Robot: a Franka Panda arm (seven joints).
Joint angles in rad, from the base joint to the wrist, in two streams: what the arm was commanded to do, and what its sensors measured. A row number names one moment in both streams.
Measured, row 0:
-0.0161, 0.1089, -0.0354, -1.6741, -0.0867, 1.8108, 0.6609
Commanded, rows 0 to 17:
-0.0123, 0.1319, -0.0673, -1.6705, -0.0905, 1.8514, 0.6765
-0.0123, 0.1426, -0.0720, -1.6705, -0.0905, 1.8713, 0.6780
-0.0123, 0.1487, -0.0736, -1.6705, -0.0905, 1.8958, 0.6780
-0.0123, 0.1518, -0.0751, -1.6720, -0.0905, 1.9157, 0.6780
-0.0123, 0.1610, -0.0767, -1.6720, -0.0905, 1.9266, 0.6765
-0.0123, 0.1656, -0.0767, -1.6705, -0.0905, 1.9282, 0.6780
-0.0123, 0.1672, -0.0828, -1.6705, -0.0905, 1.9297, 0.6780
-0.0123, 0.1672, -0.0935, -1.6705, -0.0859, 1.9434, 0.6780
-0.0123, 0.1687, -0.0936, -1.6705, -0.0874, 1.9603, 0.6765
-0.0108, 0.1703, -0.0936, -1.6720, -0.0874, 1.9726, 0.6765
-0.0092, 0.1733, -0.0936, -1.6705, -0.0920, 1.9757, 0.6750
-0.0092, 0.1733, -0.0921, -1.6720, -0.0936, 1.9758, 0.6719
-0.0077, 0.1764, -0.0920, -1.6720, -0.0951, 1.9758, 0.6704
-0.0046, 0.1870, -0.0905, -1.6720, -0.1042, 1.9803, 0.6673
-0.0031, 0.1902, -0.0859, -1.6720, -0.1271, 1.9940, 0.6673
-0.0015, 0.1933, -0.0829, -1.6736, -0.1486, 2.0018, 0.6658
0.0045, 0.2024, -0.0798, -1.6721, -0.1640, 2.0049, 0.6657
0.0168, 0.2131, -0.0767, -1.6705, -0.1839, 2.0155, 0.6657
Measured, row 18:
-0.0085, 0.1872, -0.0840, -1.6745, -0.1264, 1.9830, 0.6616
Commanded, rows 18 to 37:
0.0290, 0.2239, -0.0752, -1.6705, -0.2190, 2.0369, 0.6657
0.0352, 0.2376, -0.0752, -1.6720, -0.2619, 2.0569, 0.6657
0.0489, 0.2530, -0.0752, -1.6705, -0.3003, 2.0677, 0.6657
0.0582, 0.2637, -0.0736, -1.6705, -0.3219, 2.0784, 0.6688
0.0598, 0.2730, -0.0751, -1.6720, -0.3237, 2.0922, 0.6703
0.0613, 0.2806, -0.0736, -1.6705, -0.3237, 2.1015, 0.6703
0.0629, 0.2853, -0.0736, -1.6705, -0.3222, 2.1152, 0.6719
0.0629, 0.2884, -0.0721, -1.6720, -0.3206, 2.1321, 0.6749
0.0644, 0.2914, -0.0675, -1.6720, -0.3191, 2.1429, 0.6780
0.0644, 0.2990, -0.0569, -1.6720, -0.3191, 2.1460, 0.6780
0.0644, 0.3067, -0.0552, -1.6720, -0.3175, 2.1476, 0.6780
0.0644, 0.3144, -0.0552, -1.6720, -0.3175, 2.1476, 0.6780
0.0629, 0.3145, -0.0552, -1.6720, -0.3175, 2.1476, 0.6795
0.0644, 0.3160, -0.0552, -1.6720, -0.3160, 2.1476, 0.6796
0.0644, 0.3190, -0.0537, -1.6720, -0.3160, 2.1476, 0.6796
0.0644, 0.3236, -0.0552, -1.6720, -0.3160, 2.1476, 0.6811
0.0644, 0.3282, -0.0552, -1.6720, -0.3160, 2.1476, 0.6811
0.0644, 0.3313, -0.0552, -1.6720, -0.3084, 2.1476, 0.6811
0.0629, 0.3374, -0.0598, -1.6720, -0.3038, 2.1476, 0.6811
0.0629, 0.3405, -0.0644, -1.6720, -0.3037, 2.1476, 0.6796
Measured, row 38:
0.0650, 0.3244, -0.0599, -1.6753, -0.2977, 2.1321, 0.6628
